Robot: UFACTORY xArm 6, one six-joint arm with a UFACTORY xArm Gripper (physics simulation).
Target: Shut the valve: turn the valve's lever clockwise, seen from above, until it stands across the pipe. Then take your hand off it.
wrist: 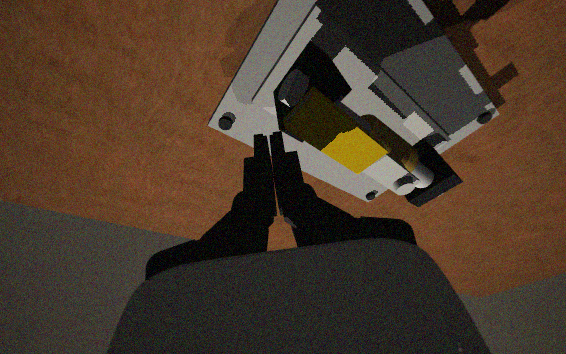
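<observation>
The valve's yellow lever [356, 150] shows right of the fingertips in the wrist view, its upper-left part in dark shadow. It looks roughly parallel to the pipe, whose light end [423, 177] shows at the lower right. The brass-brown valve body [389, 135] is partly hidden beside the lever. My gripper [270, 151] is shut and empty. Its fingertips appear just left of and below the lever's shadowed end, over the edge of the light grey base plate [327, 171]. Whether they touch the lever cannot be told.
Black support blocks [327, 70] [442, 175] stand at both ends of the pipe. A dark grey panel [425, 80] lies behind it. Bolts [226, 121] [371, 195] sit at the plate's corners. The brown table [125, 125] surrounds the plate, with dark shadows at the upper right.
</observation>
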